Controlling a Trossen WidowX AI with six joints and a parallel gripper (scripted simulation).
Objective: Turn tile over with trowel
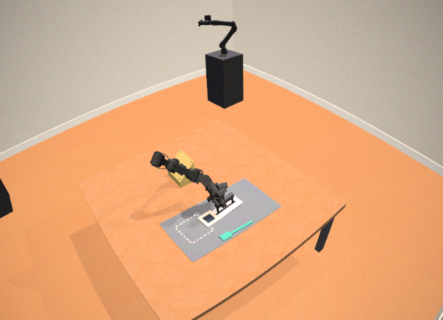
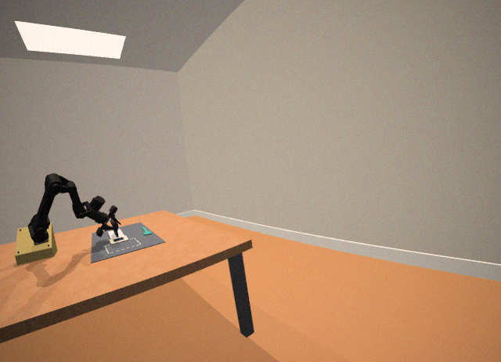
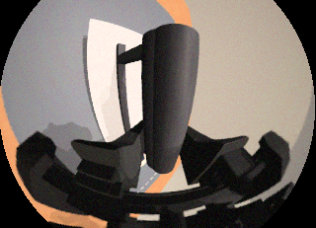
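My gripper tip is now 8 cm above the grey mat and 3 cm to the left of it. The rest, counted from my gripper tip: teal trowel: 14 cm ahead, 6 cm to the right, 5 cm below; cream tile: 10 cm to the right, 5 cm below, 3 cm behind.
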